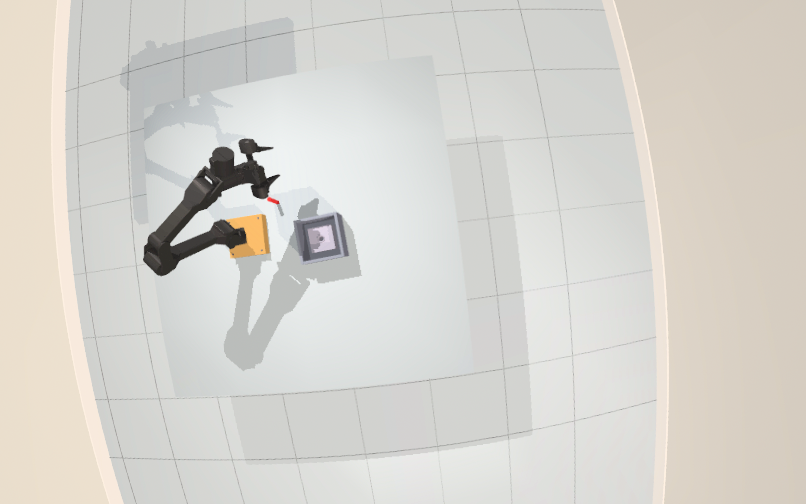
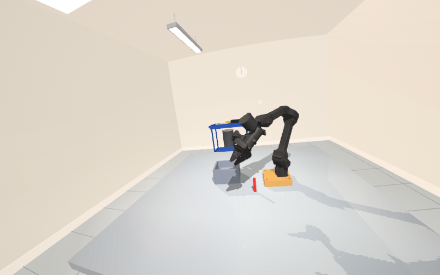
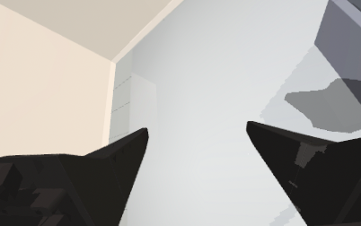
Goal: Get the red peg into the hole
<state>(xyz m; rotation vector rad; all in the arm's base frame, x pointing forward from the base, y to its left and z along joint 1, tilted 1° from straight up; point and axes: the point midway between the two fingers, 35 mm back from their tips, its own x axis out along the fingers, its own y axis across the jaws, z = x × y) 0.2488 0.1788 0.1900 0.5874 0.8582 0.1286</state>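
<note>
Now: gripper tip 170 mm above the red peg, 100 mm past it and 80 mm to the left of it. From my gripper tip the other things lie so: grey box (260 mm to the right, 180 mm below, 70 mm ahead).
</note>
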